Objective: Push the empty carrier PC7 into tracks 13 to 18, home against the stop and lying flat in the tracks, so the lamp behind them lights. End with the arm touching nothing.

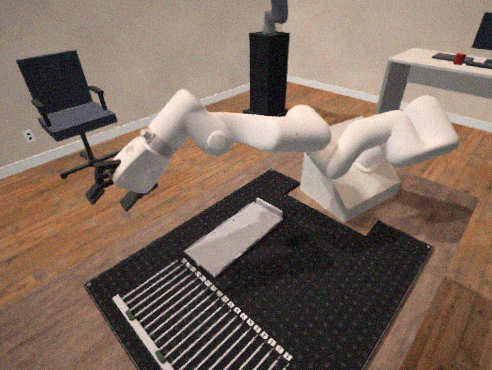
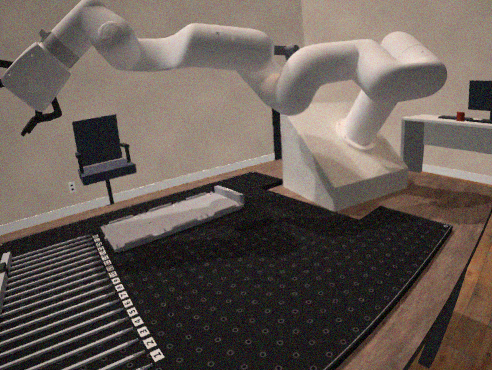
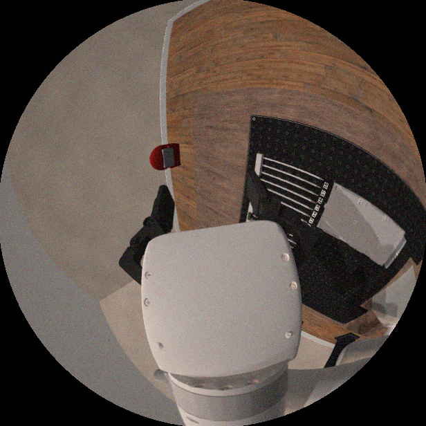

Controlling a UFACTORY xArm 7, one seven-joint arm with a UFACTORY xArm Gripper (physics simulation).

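Seen in the pictures: gripper, between the fingertips: (image 1: 107,203) (image 2: 3,120); arm's base, origin of its link: (image 1: 362,156) (image 2: 355,135).
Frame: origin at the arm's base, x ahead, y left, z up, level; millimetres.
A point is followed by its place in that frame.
Observation:
The light grey carrier (image 1: 235,237) @(y -94, x 524, z -124 mm) (image 2: 170,220) @(y -81, x 521, z -124 mm) (image 3: 360,225) lies on the black mat (image 1: 340,280) @(y 212, x 406, z -134 mm) (image 2: 280,300) @(y 252, x 486, z -134 mm) (image 3: 325,145), empty. Its raised end wall (image 1: 270,207) @(y -110, x 356, z -107 mm) (image 2: 230,194) @(y -104, x 356, z -111 mm) faces the robot base. Its other end is beside the high-number end of the track labels (image 1: 231,302) @(y 67, x 668, z -134 mm) (image 2: 126,303) @(y 138, x 668, z -134 mm) (image 3: 320,200), outside the tracks. A white stop bar (image 1: 142,334) @(y 4, x 877, z -119 mm) (image 3: 259,164) crosses the far ends of the rails. My gripper (image 1: 110,199) @(y -150, x 822, z 144 mm) (image 3: 207,186) is open and empty, high above and away from the carrier. No lit lamp can be made out.
Small dark green blocks (image 1: 160,356) @(y 77, x 868, z -113 mm) sit along the stop bar. The white robot base (image 1: 320,185) @(y -44, x 173, z -68 mm) (image 2: 310,170) @(y -7, x 179, z -68 mm) stands behind the mat. An office chair (image 1: 75,117) (image 2: 105,167), a black pedestal (image 1: 269,75) and a white desk (image 1: 425,62) stand further back.

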